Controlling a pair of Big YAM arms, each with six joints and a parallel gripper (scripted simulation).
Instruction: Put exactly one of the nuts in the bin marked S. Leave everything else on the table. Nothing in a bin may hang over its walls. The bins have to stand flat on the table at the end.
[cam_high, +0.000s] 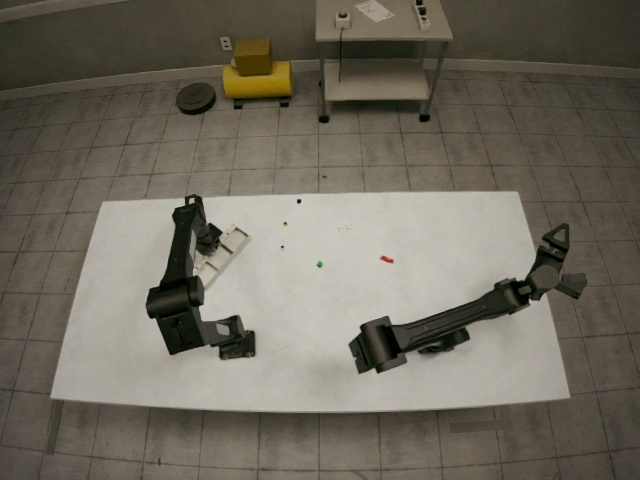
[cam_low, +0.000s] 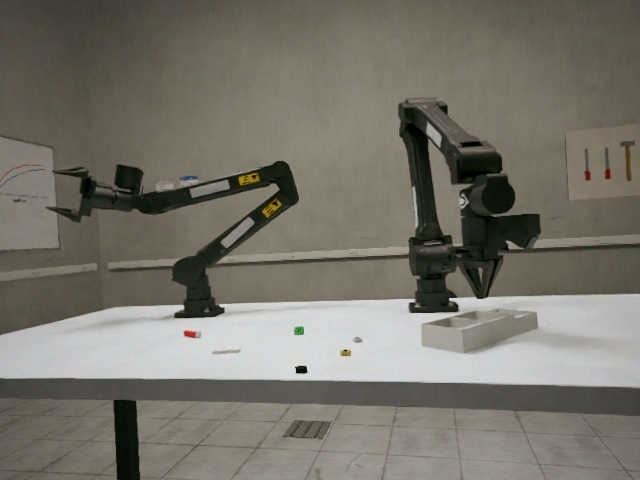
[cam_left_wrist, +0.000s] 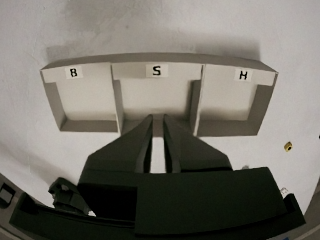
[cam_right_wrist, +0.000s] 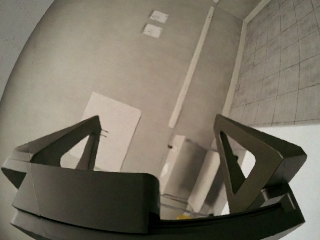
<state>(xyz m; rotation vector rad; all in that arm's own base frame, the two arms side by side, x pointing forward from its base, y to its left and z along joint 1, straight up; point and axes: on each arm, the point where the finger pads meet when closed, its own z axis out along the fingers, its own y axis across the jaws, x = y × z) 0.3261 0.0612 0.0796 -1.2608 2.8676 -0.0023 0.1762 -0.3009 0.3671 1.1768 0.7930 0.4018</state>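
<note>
Right now the bin is 6 cm below my left hand. The rest, counted from my left hand: grey nut 23 cm to the right, 8 cm below, 3 cm ahead; then yellow nut 24 cm to the right, 13 cm ahead, 8 cm below; then green cube 37 cm to the right, 7 cm below, 4 cm behind.
</note>
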